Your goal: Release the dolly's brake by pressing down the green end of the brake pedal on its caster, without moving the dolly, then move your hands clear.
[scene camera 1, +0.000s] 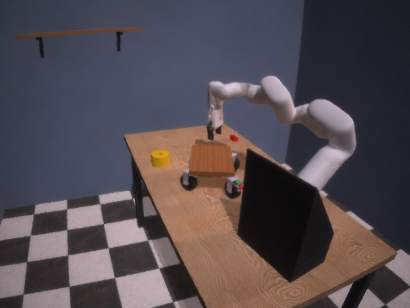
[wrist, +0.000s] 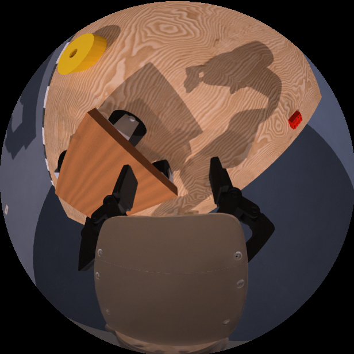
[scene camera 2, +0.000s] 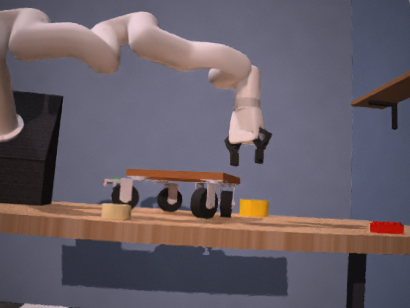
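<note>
The dolly [scene camera 1: 211, 161] [scene camera 2: 182, 175] [wrist: 107, 167] has a reddish-brown wooden deck on black-wheeled casters and stands upright on the table [scene camera 1: 200, 240] [scene camera 2: 200, 234]. The brake pedal's green end [scene camera 1: 238, 182] [scene camera 2: 116, 178] shows on the caster nearest the black block, beside its red end [scene camera 1: 242, 188] [scene camera 2: 105, 183]. The pedal does not show in the wrist view. My gripper [scene camera 1: 215, 135] [scene camera 2: 247, 161] [wrist: 170, 169] is open and empty, pointing down. It hangs above and past the deck's far end from the pedal, touching nothing.
A tall black wedge-shaped block [scene camera 1: 275, 215] [scene camera 2: 30, 150] stands near the pedal side. A yellow cylinder [scene camera 1: 160, 159] [scene camera 2: 254, 208] [wrist: 90, 52], a beige cylinder [scene camera 2: 116, 212] and a red brick [scene camera 1: 234, 138] [scene camera 2: 387, 228] [wrist: 295, 120] are on the table. A wall shelf [scene camera 1: 80, 33] [scene camera 2: 387, 90] hangs beyond it.
</note>
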